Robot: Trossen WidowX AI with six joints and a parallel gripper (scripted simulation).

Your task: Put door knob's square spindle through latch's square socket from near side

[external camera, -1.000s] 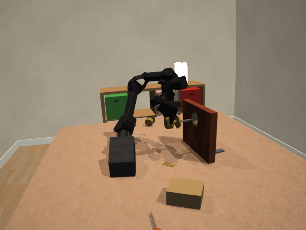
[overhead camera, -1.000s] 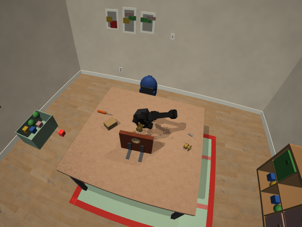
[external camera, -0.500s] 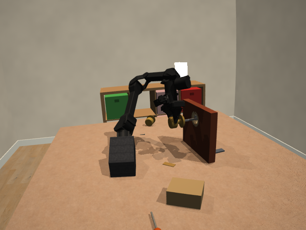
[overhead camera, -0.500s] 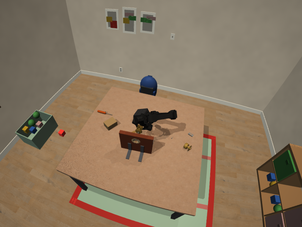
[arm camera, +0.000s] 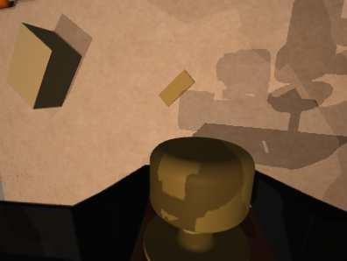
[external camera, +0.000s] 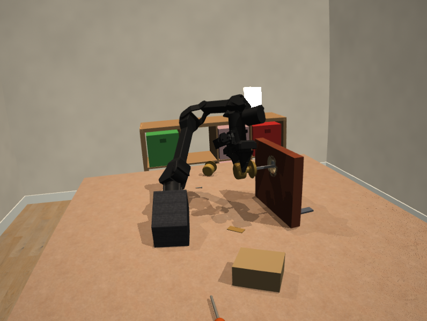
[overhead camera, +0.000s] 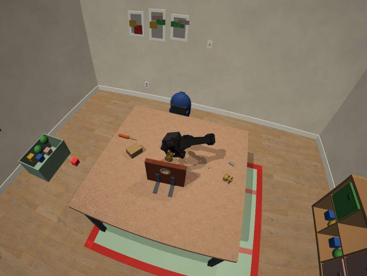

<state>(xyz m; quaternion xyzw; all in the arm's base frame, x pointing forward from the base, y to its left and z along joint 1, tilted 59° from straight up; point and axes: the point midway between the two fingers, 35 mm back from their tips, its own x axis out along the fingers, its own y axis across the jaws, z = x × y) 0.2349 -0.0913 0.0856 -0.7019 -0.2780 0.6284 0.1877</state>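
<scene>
The dark red wooden door panel is 140 mm ahead of my hand, 20 mm to the left of it and 50 mm below it. Round my hand: screwdriver 140 mm behind, 520 mm to the right, 190 mm below; then tan box 20 mm behind, 360 mm to the right, 170 mm below; then flat plate 30 mm behind, 100 mm to the right, 200 mm below.
</scene>
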